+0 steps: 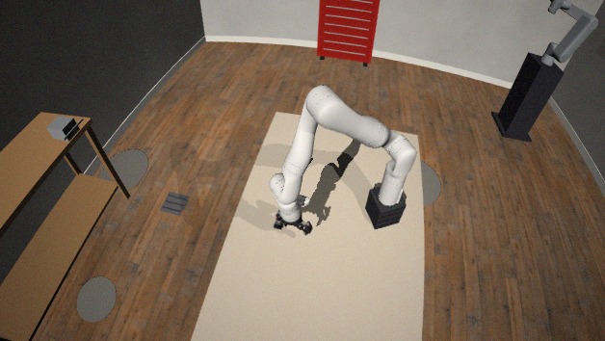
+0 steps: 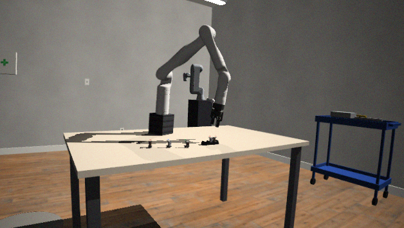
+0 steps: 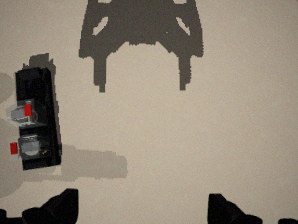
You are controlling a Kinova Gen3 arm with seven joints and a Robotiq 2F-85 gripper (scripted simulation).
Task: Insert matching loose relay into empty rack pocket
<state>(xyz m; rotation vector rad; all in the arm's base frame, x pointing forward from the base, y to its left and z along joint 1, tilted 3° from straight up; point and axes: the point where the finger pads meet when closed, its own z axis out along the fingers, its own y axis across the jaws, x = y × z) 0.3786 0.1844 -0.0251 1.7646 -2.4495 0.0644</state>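
My hand is 360 mm to the left of the relay, 80 mm above it and 50 mm short of it.
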